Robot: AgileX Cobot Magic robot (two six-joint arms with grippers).
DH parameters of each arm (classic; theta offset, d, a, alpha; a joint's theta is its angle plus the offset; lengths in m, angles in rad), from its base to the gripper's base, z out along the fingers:
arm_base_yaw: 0 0.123 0 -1.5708
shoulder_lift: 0.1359 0 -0.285 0
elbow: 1.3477 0 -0.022 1.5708
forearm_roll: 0 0.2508 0 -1.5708
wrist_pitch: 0 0 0.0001 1.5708
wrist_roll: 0 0.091 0 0
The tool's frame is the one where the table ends.
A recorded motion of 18 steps. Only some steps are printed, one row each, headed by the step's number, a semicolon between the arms.
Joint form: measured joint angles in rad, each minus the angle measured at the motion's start. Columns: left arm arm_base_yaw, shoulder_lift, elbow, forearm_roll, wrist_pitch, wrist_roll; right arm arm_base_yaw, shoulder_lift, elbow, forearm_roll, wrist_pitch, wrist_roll.
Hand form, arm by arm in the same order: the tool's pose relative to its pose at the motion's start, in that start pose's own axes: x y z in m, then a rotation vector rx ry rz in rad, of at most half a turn. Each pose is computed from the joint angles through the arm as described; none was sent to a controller.
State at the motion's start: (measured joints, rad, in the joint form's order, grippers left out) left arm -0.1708 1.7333 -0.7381 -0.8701 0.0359 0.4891; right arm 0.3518 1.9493 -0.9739 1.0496 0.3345 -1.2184
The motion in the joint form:
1: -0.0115 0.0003 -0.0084 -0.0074 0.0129 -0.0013; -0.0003 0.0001 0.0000 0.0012 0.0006 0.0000
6: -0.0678 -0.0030 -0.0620 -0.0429 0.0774 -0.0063; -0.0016 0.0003 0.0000 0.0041 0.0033 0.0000
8: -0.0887 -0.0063 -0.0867 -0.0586 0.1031 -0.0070; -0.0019 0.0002 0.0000 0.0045 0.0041 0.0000
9: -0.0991 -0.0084 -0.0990 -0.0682 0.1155 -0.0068; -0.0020 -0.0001 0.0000 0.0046 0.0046 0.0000
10: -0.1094 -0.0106 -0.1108 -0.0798 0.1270 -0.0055; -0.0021 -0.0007 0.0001 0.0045 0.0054 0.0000
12: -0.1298 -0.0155 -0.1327 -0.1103 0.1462 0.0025; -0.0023 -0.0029 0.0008 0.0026 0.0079 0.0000
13: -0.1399 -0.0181 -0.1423 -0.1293 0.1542 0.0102; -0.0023 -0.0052 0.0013 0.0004 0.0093 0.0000
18: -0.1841 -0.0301 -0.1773 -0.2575 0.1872 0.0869; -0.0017 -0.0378 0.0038 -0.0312 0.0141 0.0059
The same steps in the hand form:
1: -0.0002 -0.0049 -0.0001 0.0156 0.0066 0.0008; 0.0000 0.0000 0.0000 -0.0006 -0.0001 0.0014
6: -0.0049 -0.0316 -0.0034 0.1009 0.0263 0.0087; 0.0001 -0.0002 -0.0001 -0.0028 -0.0001 0.0053
8: -0.0080 -0.0427 -0.0060 0.1373 0.0298 0.0113; 0.0001 -0.0003 -0.0001 -0.0034 -0.0001 0.0059
9: -0.0095 -0.0482 -0.0076 0.1559 0.0310 0.0115; 0.0001 -0.0002 -0.0002 -0.0038 -0.0002 0.0060
10: -0.0109 -0.0537 -0.0092 0.1744 0.0317 0.0108; 0.0000 -0.0002 -0.0004 -0.0044 -0.0004 0.0058
12: -0.0136 -0.0645 -0.0129 0.2107 0.0310 0.0073; 0.0000 0.0001 -0.0010 -0.0061 -0.0004 0.0038
13: -0.0146 -0.0696 -0.0148 0.2285 0.0301 0.0054; -0.0002 0.0003 -0.0017 -0.0068 -0.0009 0.0012
18: -0.0173 -0.0920 -0.0238 0.3139 0.0258 -0.0049; -0.0045 0.0024 -0.0111 -0.0019 -0.0174 -0.0319

